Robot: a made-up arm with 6 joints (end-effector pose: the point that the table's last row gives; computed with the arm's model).
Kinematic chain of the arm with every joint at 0, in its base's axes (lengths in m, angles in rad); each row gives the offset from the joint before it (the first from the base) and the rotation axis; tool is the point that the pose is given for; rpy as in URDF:
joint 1: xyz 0 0 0.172 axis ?
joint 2: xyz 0 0 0 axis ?
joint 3: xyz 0.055 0 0.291 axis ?
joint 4: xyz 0.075 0 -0.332 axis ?
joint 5: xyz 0 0 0 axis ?
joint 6: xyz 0.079 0 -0.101 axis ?
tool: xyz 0 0 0 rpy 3.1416 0 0
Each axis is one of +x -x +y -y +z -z.
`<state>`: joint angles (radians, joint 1 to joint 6).
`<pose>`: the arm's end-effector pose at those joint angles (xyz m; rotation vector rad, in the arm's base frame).
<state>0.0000 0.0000 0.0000 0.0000 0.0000 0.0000</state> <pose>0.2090 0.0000 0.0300 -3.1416 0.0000 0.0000</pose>
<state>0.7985 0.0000 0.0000 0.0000 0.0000 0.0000</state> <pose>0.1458 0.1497 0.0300 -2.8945 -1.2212 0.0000</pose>
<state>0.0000 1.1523 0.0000 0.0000 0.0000 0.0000</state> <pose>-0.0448 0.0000 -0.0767 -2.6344 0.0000 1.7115</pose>
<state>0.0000 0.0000 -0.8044 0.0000 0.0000 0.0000</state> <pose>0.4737 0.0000 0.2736 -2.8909 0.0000 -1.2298</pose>
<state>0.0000 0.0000 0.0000 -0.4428 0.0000 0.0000</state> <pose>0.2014 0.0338 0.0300 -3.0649 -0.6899 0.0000</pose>
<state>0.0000 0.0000 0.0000 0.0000 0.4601 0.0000</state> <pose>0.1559 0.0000 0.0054 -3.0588 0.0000 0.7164</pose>
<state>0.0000 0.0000 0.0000 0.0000 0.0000 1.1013</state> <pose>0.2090 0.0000 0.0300 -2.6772 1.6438 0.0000</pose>
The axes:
joint 1: +z
joint 2: +y
joint 3: +y
joint 4: -z
joint 5: +y
joint 6: -z

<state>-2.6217 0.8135 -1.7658 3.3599 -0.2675 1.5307</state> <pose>-0.4813 -0.3012 0.0743 2.0420 -1.3985 -0.3153</pose>
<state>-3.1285 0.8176 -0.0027 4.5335 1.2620 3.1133</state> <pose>0.0076 0.0712 -0.0334 -0.8823 -2.1498 -1.5767</pose>
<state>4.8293 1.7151 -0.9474 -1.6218 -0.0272 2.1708</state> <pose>0.0848 -0.0221 -0.2834 -1.4034 2.2194 0.9401</pose>
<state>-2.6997 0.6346 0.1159 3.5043 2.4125 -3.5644</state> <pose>-0.1520 -0.0224 0.0159 0.6161 -1.3249 -0.3821</pose>
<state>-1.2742 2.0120 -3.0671 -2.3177 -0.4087 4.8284</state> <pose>0.2489 -0.5315 -0.1973 0.5733 2.3433 -0.6042</pose>
